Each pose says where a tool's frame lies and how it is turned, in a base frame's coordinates. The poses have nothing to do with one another.
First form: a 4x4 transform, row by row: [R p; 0 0 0 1], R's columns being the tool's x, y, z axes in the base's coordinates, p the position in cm. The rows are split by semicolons.
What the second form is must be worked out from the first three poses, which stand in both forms.
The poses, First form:
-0.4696 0.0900 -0.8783 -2.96; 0.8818 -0.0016 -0.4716 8.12; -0.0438 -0.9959 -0.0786 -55.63; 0 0 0 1
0.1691 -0.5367 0.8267 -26.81; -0.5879 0.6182 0.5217 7.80; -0.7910 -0.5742 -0.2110 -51.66; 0 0 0 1
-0.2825 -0.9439 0.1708 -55.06; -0.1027 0.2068 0.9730 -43.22; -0.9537 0.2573 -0.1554 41.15; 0 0 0 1
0.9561 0.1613 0.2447 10.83; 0.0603 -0.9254 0.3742 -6.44; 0.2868 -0.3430 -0.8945 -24.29; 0 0 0 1
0.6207 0.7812 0.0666 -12.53; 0.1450 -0.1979 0.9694 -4.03; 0.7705 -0.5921 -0.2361 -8.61; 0 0 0 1
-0.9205 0.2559 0.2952 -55.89; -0.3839 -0.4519 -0.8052 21.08; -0.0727 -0.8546 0.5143 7.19; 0 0 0 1
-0.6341 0.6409 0.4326 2.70; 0.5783 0.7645 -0.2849 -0.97; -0.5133 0.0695 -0.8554 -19.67; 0 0 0 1
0.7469 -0.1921 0.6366 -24.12; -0.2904 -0.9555 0.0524 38.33; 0.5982 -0.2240 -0.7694 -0.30; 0 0 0 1
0.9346 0.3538 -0.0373 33.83; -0.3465 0.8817 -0.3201 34.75; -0.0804 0.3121 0.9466 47.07; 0 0 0 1
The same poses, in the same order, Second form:
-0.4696 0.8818 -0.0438 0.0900 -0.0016 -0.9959 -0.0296 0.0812 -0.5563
0.1691 -0.5879 -0.7910 -0.5367 0.6182 -0.5742 -0.2681 0.0780 -0.5166
-0.2825 -0.1027 -0.9537 -0.9439 0.2068 0.2573 -0.5506 -0.4322 0.4115
0.9561 0.0603 0.2868 0.1613 -0.9254 -0.3430 0.1083 -0.0644 -0.2429
0.6207 0.1450 0.7705 0.7812 -0.1979 -0.5921 -0.1253 -0.0403 -0.0861
-0.9205 -0.3839 -0.0727 0.2559 -0.4519 -0.8546 -0.5589 0.2108 0.0719
-0.6341 0.5783 -0.5133 0.6409 0.7645 0.0695 0.0270 -0.0097 -0.1967
0.7469 -0.2904 0.5982 -0.1921 -0.9555 -0.2240 -0.2412 0.3833 -0.0030
0.9346 -0.3465 -0.0804 0.3538 0.8817 0.3121 0.3383 0.3475 0.4707

